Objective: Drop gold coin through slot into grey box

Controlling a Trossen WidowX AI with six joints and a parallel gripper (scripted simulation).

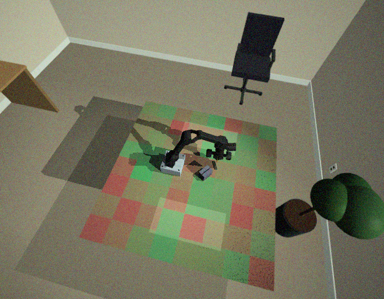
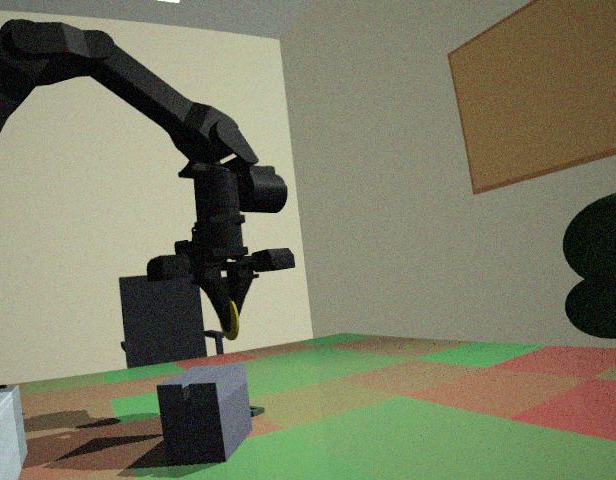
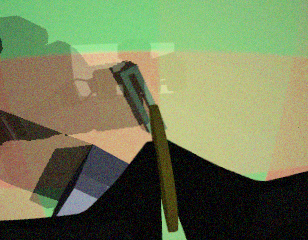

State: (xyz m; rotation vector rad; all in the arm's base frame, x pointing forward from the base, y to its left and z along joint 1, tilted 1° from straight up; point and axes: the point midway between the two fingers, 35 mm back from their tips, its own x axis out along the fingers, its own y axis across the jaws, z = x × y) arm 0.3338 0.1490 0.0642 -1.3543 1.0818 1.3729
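The coin is 20 mm above my gripper tip.
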